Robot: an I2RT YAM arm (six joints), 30 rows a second.
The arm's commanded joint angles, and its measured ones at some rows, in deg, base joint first. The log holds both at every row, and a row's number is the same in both.
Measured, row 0: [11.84 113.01 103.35 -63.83 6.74 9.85]
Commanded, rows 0 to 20: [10.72 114.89 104.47 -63.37 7.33 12.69]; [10.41 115.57 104.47 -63.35 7.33 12.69]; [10.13 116.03 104.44 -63.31 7.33 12.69]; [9.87 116.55 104.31 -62.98 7.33 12.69]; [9.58 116.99 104.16 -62.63 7.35 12.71]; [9.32 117.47 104.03 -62.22 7.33 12.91]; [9.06 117.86 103.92 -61.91 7.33 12.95]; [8.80 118.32 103.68 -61.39 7.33 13.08]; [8.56 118.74 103.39 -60.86 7.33 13.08]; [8.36 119.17 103.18 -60.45 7.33 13.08]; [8.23 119.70 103.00 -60.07 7.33 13.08]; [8.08 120.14 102.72 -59.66 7.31 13.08]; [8.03 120.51 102.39 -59.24 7.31 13.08]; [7.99 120.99 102.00 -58.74 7.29 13.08]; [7.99 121.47 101.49 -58.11 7.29 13.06]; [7.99 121.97 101.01 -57.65 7.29 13.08]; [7.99 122.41 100.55 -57.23 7.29 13.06]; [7.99 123.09 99.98 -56.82 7.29 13.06]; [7.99 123.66 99.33 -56.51 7.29 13.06]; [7.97 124.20 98.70 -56.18 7.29 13.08]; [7.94 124.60 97.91 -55.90 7.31 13.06]
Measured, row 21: [7.99 122.15 100.14 -55.90 7.11 12.36]
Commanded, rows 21 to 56: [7.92 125.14 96.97 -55.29 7.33 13.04]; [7.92 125.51 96.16 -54.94 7.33 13.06]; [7.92 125.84 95.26 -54.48 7.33 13.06]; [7.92 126.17 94.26 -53.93 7.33 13.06]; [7.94 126.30 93.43 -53.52 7.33 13.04]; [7.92 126.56 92.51 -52.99 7.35 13.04]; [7.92 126.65 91.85 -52.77 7.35 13.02]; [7.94 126.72 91.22 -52.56 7.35 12.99]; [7.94 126.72 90.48 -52.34 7.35 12.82]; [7.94 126.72 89.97 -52.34 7.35 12.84]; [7.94 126.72 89.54 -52.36 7.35 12.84]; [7.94 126.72 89.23 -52.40 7.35 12.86]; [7.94 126.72 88.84 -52.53 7.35 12.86]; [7.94 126.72 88.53 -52.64 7.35 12.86]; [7.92 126.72 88.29 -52.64 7.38 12.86]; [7.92 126.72 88.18 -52.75 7.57 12.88]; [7.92 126.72 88.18 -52.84 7.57 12.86]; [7.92 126.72 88.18 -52.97 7.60 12.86]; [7.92 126.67 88.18 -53.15 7.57 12.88]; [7.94 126.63 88.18 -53.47 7.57 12.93]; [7.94 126.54 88.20 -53.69 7.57 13.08]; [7.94 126.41 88.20 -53.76 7.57 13.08]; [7.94 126.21 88.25 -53.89 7.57 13.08]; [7.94 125.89 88.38 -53.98 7.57 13.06]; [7.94 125.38 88.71 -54.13 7.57 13.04]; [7.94 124.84 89.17 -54.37 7.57 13.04]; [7.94 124.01 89.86 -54.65 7.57 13.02]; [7.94 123.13 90.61 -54.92 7.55 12.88]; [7.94 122.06 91.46 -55.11 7.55 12.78]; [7.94 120.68 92.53 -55.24 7.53 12.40]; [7.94 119.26 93.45 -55.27 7.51 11.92]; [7.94 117.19 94.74 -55.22 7.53 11.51]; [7.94 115.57 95.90 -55.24 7.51 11.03]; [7.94 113.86 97.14 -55.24 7.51 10.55]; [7.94 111.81 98.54 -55.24 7.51 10.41]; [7.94 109.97 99.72 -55.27 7.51 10.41]
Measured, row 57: [7.81 117.34 94.61 -55.37 7.33 11.81]
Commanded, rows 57 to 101: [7.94 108.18 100.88 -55.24 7.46 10.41]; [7.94 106.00 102.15 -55.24 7.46 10.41]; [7.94 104.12 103.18 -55.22 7.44 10.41]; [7.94 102.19 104.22 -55.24 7.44 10.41]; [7.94 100.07 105.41 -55.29 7.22 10.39]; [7.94 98.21 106.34 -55.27 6.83 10.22]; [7.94 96.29 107.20 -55.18 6.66 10.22]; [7.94 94.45 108.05 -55.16 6.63 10.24]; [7.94 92.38 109.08 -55.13 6.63 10.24]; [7.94 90.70 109.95 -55.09 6.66 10.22]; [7.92 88.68 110.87 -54.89 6.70 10.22]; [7.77 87.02 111.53 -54.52 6.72 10.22]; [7.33 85.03 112.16 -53.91 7.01 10.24]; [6.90 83.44 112.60 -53.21 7.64 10.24]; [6.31 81.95 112.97 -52.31 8.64 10.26]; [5.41 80.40 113.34 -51.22 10.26 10.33]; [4.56 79.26 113.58 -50.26 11.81 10.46]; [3.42 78.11 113.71 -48.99 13.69 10.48]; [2.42 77.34 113.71 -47.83 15.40 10.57]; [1.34 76.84 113.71 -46.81 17.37 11.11]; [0.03 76.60 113.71 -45.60 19.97 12.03]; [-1.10 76.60 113.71 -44.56 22.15 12.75]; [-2.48 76.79 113.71 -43.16 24.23 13.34]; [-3.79 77.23 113.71 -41.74 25.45 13.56]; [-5.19 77.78 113.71 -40.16 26.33 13.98]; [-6.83 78.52 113.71 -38.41 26.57 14.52]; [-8.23 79.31 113.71 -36.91 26.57 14.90]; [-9.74 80.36 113.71 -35.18 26.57 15.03]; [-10.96 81.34 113.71 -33.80 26.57 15.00]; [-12.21 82.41 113.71 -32.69 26.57 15.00]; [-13.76 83.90 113.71 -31.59 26.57 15.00]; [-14.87 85.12 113.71 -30.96 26.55 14.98]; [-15.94 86.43 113.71 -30.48 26.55 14.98]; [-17.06 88.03 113.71 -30.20 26.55 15.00]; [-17.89 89.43 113.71 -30.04 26.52 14.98]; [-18.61 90.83 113.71 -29.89 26.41 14.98]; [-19.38 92.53 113.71 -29.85 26.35 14.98]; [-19.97 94.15 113.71 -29.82 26.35 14.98]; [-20.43 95.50 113.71 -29.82 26.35 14.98]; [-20.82 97.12 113.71 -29.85 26.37 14.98]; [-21.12 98.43 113.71 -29.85 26.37 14.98]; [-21.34 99.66 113.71 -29.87 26.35 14.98]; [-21.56 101.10 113.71 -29.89 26.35 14.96]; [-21.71 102.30 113.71 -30.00 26.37 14.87]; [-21.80 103.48 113.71 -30.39 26.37 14.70]
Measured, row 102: [-21.61 103.68 111.81 -32.32 25.32 13.80]
